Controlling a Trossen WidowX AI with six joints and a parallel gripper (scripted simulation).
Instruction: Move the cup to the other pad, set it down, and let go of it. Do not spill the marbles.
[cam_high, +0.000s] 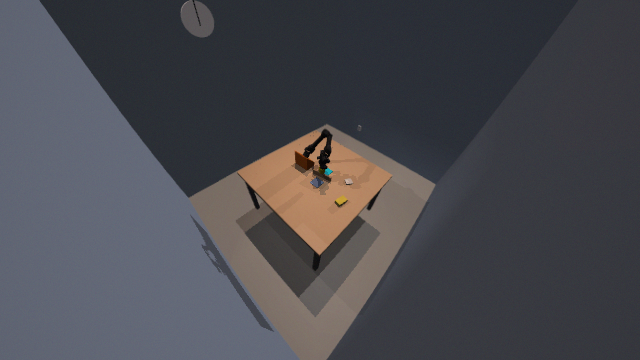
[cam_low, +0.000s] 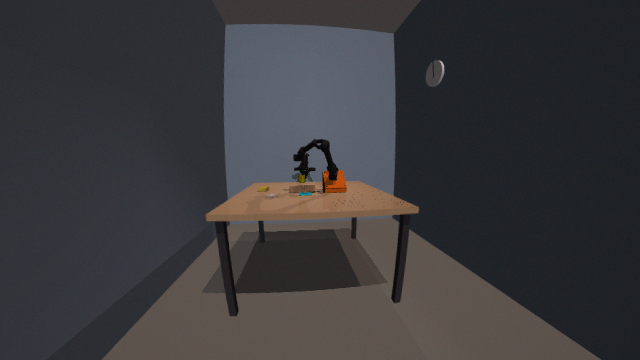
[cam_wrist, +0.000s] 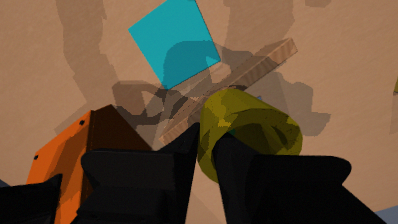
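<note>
Now: gripper tip 100 mm to the right of the cyan pad and 130 mm above it. Round my gripper tip: white object: 290 mm ahead, 150 mm to the left, 110 mm below; olive-yellow cup: 20 mm ahead, 20 mm to the right; low wooden bar: 20 mm ahead, 100 mm below.
</note>
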